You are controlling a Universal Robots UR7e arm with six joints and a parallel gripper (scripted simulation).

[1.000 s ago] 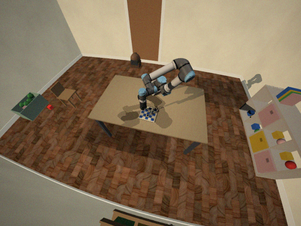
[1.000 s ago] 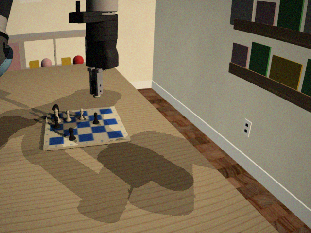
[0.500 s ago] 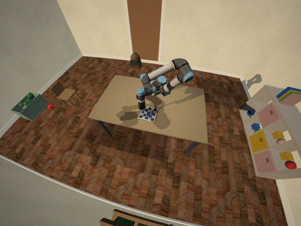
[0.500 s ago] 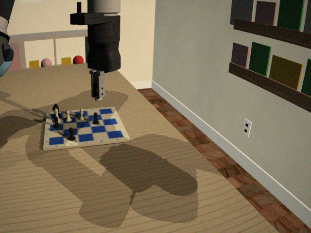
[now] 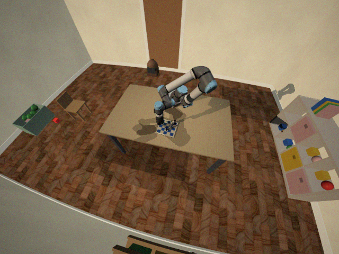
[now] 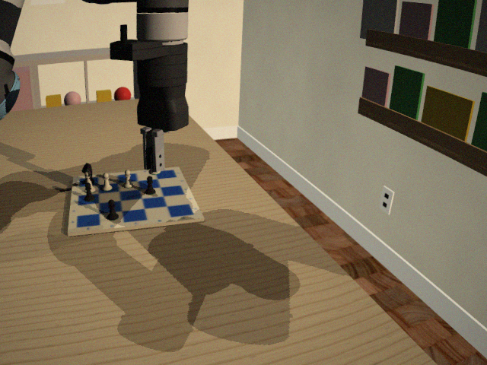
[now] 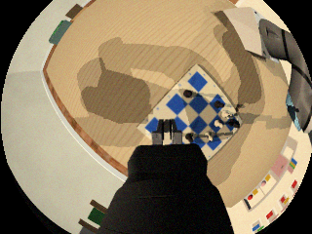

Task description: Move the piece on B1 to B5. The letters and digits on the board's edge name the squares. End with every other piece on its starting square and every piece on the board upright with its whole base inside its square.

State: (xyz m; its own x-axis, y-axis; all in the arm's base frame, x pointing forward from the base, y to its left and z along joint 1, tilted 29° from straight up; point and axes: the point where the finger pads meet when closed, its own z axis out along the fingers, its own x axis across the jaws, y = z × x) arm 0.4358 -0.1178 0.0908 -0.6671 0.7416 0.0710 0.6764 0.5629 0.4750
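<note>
Now: the blue-and-white chessboard 40 mm behind my hand, 80 mm to the left of it and 100 mm below it. The rest, counted from my hand: tall black piece 110 mm behind, 150 mm to the left, 80 mm below.
</note>
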